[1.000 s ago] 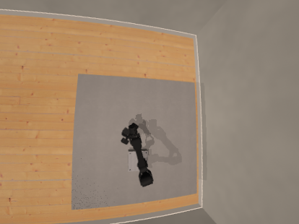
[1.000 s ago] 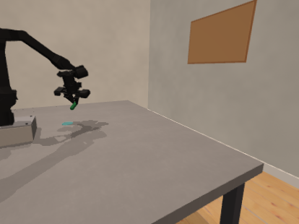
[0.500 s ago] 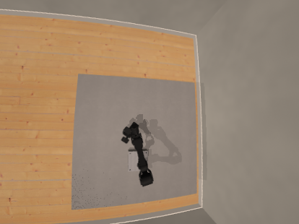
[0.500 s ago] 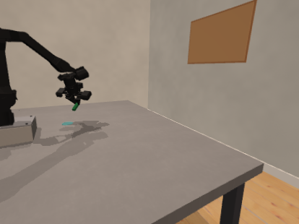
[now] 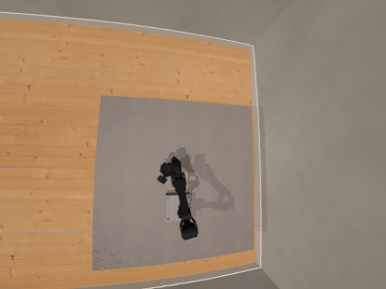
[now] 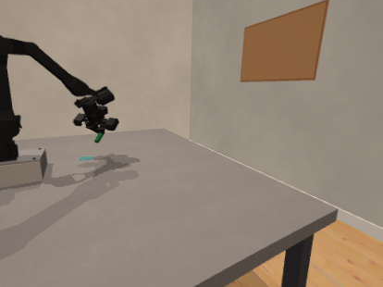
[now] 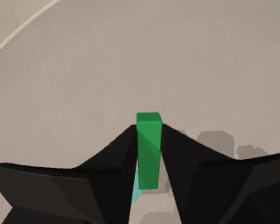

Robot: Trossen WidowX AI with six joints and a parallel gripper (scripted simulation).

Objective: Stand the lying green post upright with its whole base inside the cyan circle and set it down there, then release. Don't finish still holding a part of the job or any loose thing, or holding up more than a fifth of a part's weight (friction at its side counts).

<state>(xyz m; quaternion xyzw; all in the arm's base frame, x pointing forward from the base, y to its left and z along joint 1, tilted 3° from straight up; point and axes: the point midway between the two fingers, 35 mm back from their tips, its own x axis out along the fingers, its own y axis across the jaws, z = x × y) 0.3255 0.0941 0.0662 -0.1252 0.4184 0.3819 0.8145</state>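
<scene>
Now: hand 7 cm past the cyan circle, 1 cm to the left of it and 13 cm above it. The rest, counted from my hand: green post 4 cm below.
</scene>
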